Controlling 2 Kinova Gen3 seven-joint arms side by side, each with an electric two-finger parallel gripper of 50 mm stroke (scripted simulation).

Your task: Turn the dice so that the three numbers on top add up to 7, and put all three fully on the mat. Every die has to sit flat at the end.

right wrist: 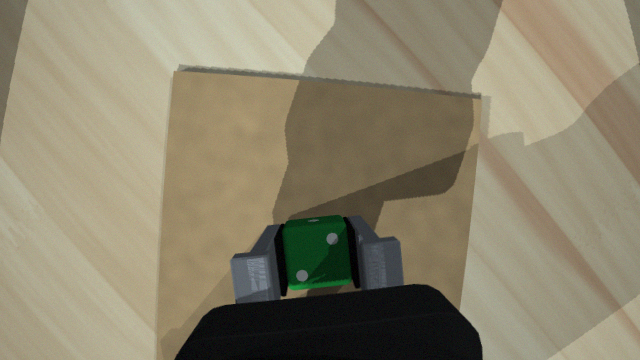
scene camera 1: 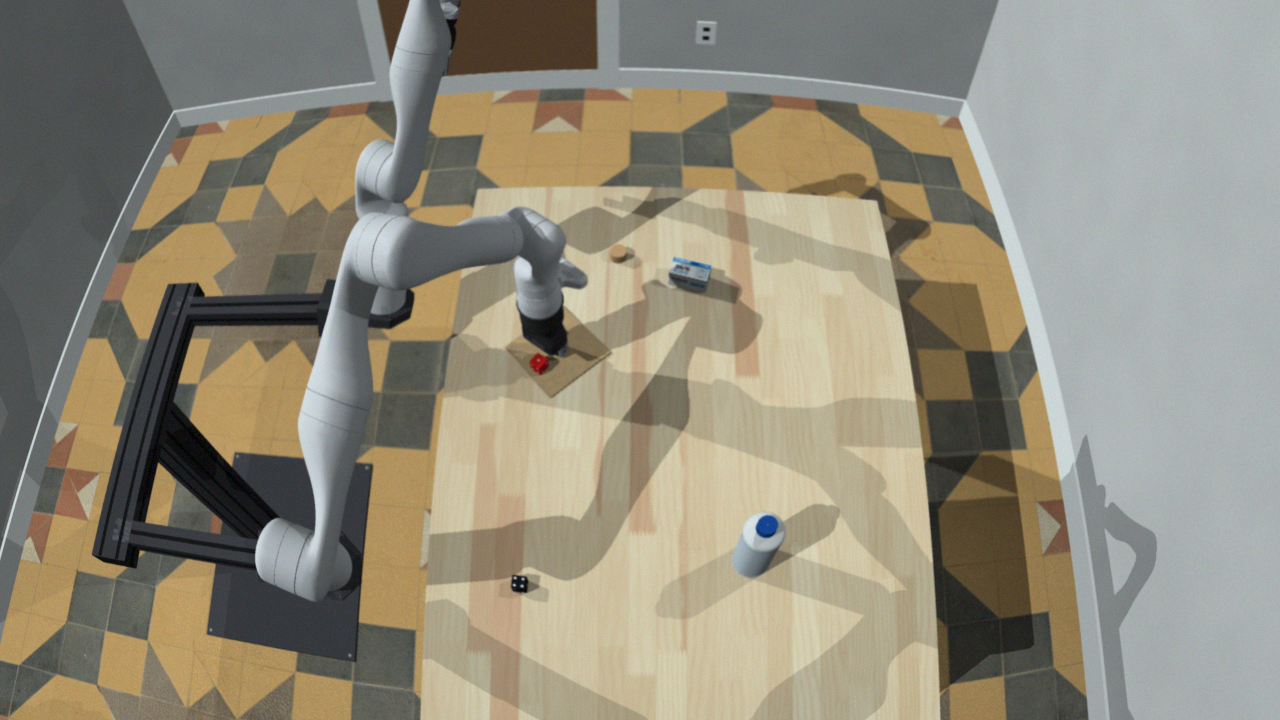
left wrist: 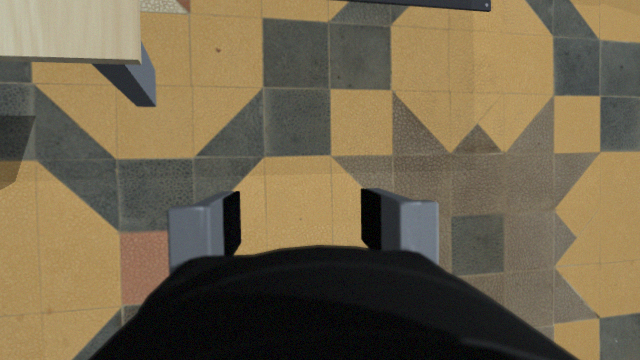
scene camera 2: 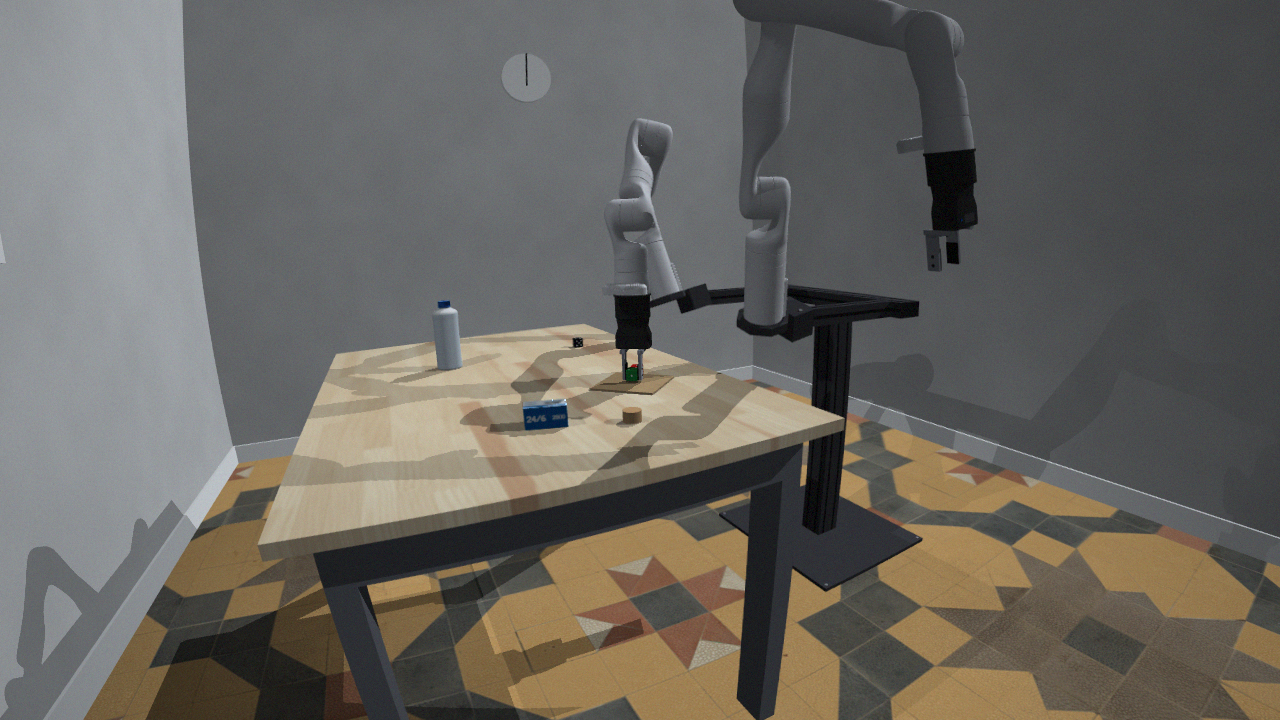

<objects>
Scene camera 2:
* my left gripper: 944, 266
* my right gripper: 632, 379
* brown square mat: 650, 384
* staples box: 546, 414
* white bottle: 445, 319
</objects>
